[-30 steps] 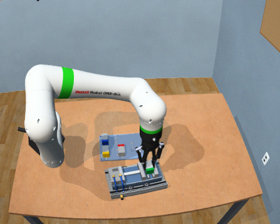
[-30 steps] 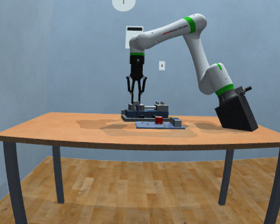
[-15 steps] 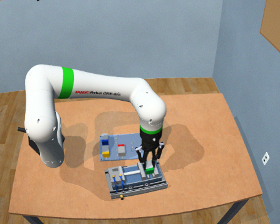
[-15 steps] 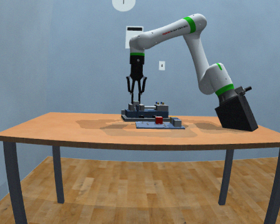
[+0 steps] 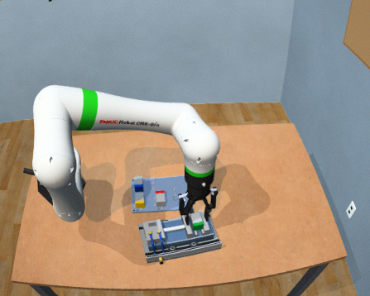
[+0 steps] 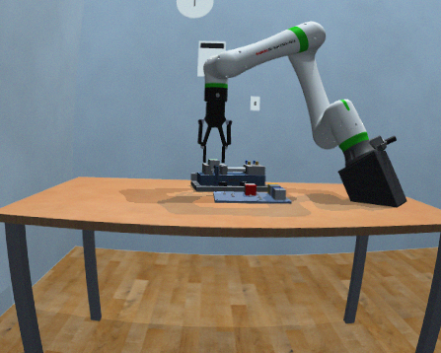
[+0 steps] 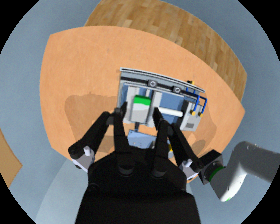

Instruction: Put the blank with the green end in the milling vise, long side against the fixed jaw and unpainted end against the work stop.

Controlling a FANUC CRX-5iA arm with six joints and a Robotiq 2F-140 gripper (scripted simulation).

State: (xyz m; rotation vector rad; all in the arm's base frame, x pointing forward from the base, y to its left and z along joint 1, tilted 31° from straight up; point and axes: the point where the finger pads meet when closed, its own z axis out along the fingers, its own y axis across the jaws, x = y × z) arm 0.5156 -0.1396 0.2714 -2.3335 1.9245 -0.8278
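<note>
The green-ended blank is 40 mm below my hand. The rest, counted from my hand: hosed end block: 170 mm behind, 60 mm below, 20 mm to the right; then grey jaw block: 60 mm below, 40 mm behind; then fixed jaw: 60 mm below, 30 mm ahead.
</note>
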